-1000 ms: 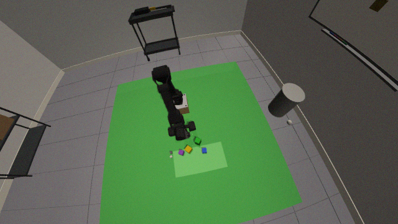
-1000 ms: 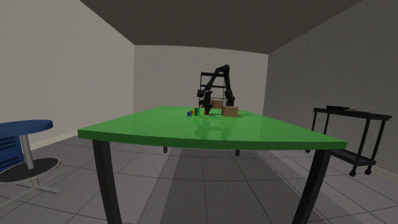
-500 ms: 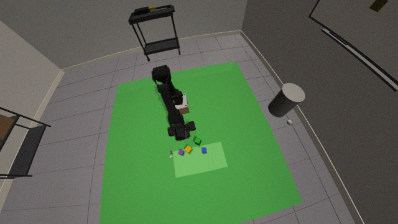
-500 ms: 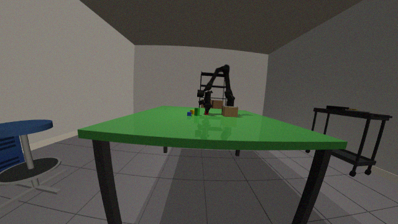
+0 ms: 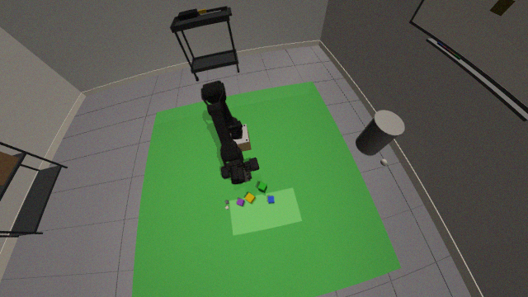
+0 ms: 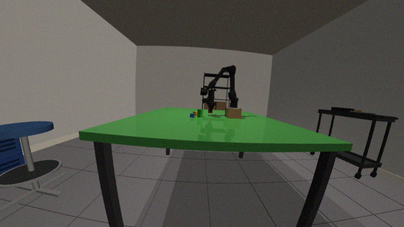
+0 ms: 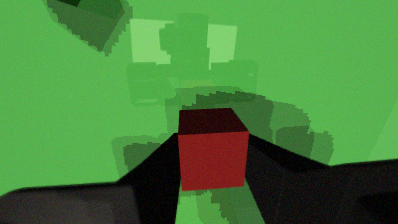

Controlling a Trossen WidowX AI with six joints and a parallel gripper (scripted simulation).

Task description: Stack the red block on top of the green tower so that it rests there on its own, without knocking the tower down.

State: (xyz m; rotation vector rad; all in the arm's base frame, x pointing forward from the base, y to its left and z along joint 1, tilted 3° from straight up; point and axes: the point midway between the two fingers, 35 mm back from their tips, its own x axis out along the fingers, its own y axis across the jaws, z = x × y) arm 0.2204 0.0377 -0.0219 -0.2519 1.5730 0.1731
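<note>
Right now the blue block is 14 cm ahead of my gripper tip, 15 cm to the left of it and 2 cm below it. Round my gripper tip: red block: 1 cm above; then yellow block: 13 cm ahead, 4 cm to the left, 2 cm below; then purple block: 15 cm ahead, 1 cm to the right, 2 cm below.
</note>
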